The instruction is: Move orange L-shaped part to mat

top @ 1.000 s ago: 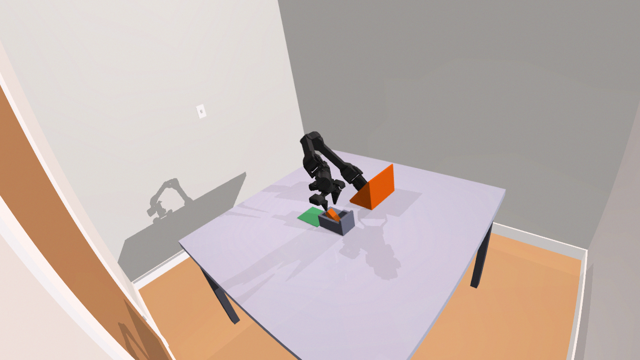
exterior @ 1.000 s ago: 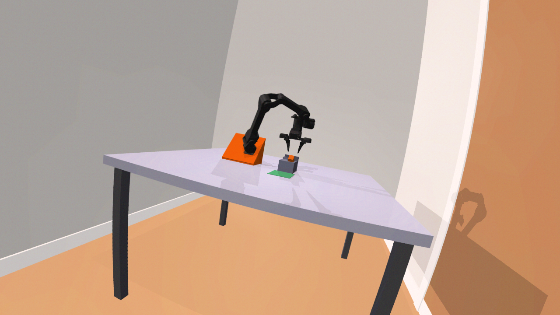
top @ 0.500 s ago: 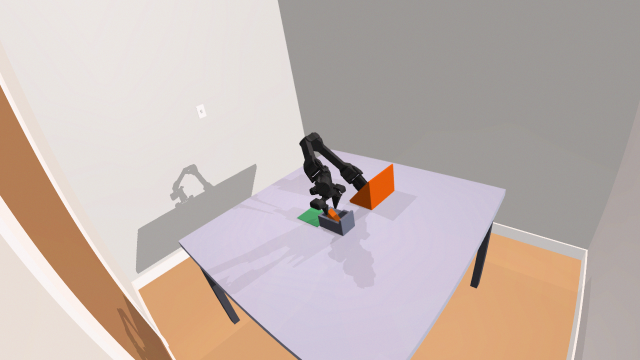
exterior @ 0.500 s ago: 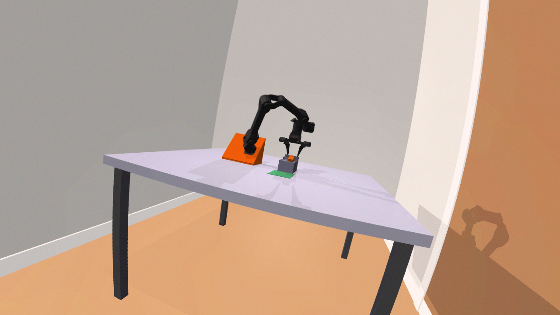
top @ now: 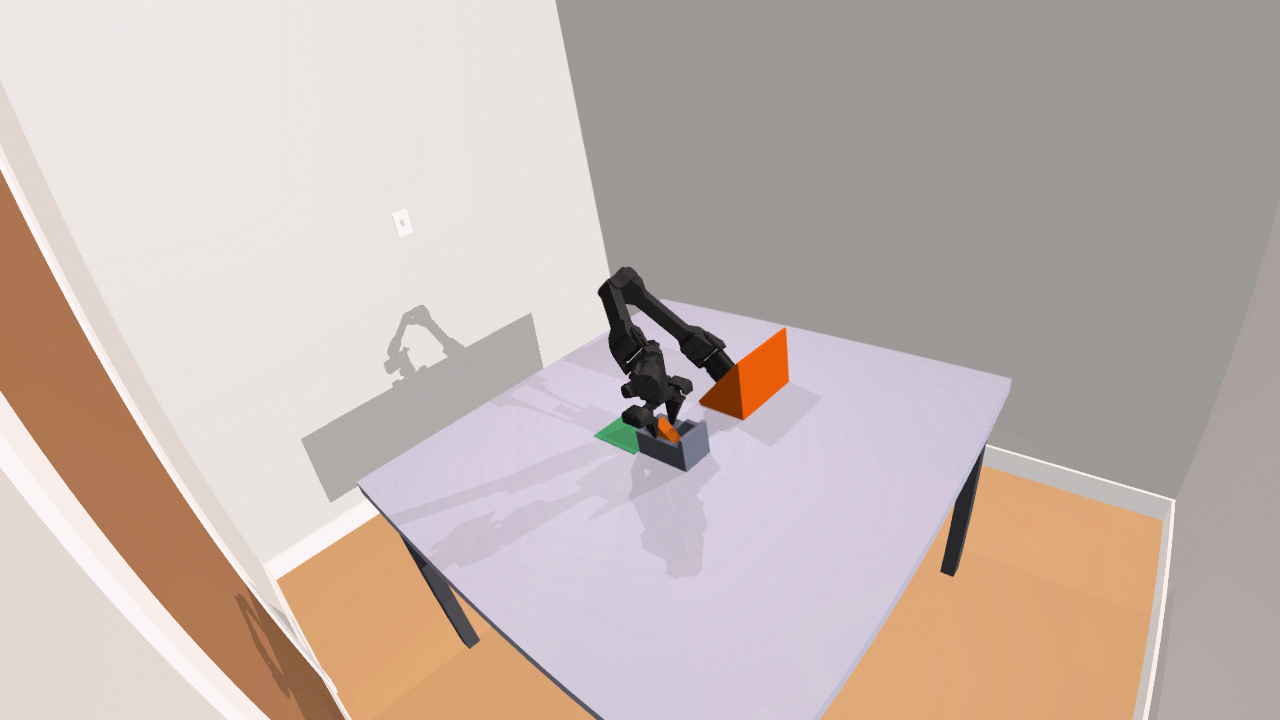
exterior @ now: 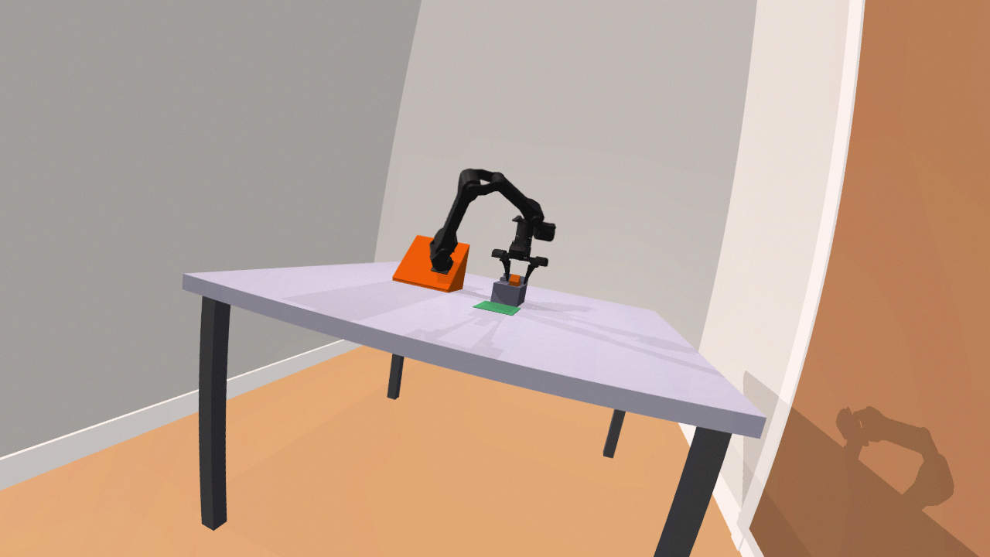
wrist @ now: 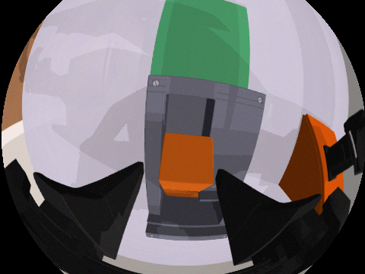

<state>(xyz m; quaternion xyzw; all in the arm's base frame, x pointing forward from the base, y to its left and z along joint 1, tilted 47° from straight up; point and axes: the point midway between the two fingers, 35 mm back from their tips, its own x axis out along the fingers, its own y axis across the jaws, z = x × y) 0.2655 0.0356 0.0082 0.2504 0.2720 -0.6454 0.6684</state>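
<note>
Now: gripper tip 2 cm past the orange L-shaped part, 3 cm to the right of it and 3 cm above it. The rest, counted from my gripper tip: green mat 1 cm behind, 15 cm to the right, 8 cm below.
</note>
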